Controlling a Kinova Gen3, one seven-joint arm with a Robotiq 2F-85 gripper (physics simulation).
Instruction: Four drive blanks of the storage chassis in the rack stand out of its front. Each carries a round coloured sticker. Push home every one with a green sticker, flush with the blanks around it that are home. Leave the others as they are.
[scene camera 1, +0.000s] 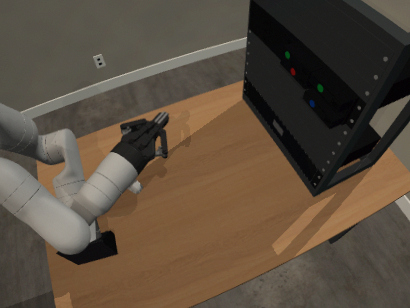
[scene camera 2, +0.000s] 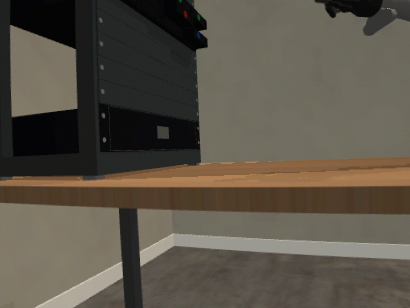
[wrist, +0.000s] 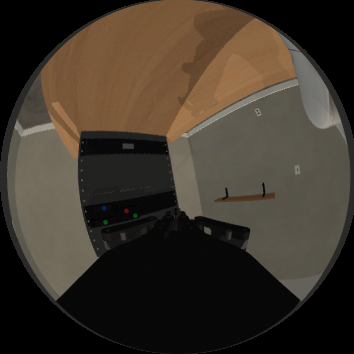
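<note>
The storage chassis (wrist: 157, 200) is a black band high in the rack. One blank with a green sticker (scene camera 1: 287, 55) (scene camera 2: 180, 1) (wrist: 135, 216) sits above the blank with a red sticker (scene camera 1: 293, 71) (scene camera 2: 185, 14) (wrist: 126, 211). The other green-stickered blank (scene camera 1: 320, 88) (scene camera 2: 198, 17) (wrist: 105, 222) sits above the blank with a blue sticker (scene camera 1: 312, 103) (scene camera 2: 198, 35) (wrist: 104, 208); both visibly stand out. How far the first two stand out is hard to tell against the black. My gripper (scene camera 1: 162, 118) (wrist: 175, 213) is shut and empty, well away from the rack front and touching no blank.
The dark rack (scene camera 1: 316, 188) (scene camera 2: 87, 100) (wrist: 122, 135) stands on the wooden table (scene camera 1: 210, 215) (scene camera 2: 300, 197) (wrist: 125, 65). A wall shelf (wrist: 245, 198) hangs on the wall beyond the gripper. The arm reaches in from the left in the first scene view.
</note>
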